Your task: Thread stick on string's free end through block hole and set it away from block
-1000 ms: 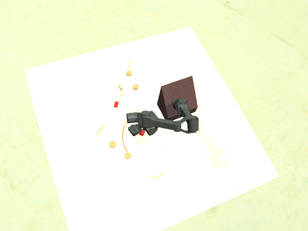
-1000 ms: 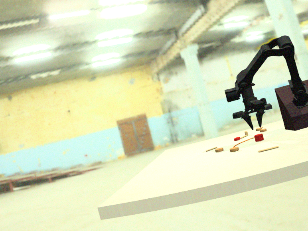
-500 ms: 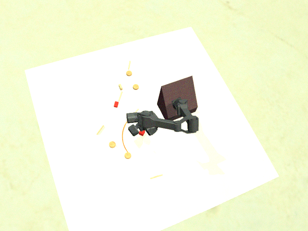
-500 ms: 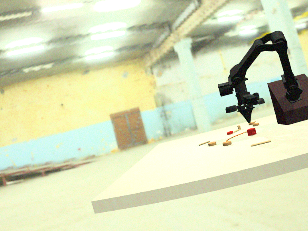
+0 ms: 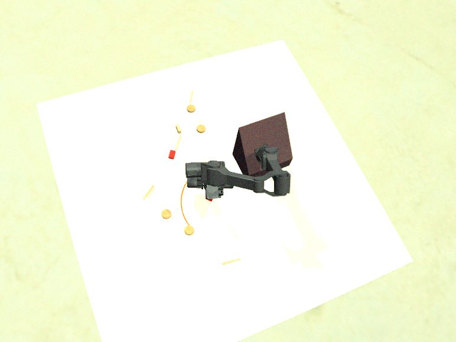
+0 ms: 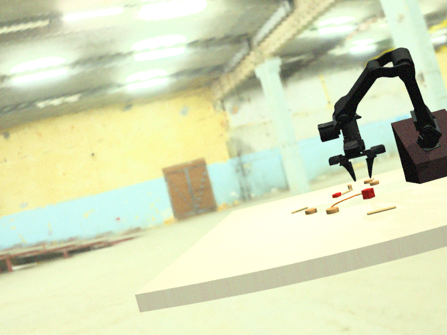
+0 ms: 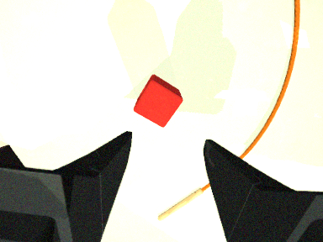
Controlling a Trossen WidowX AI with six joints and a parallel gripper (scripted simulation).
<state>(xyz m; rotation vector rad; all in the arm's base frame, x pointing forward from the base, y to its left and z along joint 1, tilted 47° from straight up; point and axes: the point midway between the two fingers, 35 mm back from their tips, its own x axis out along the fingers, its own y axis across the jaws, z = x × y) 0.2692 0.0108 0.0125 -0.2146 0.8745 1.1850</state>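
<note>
The red block is 5 cm below my gripper tip and 2 cm to the left of it. The rest, counted from my gripper tip: thin wooden stick (13 cm to the right, 6 cm below, 2 cm behind); then small pale block (34 cm to the right, 5 cm below, 4 cm behind); then round wooden button (15 cm ahead, 11 cm to the left, 6 cm below).
</note>
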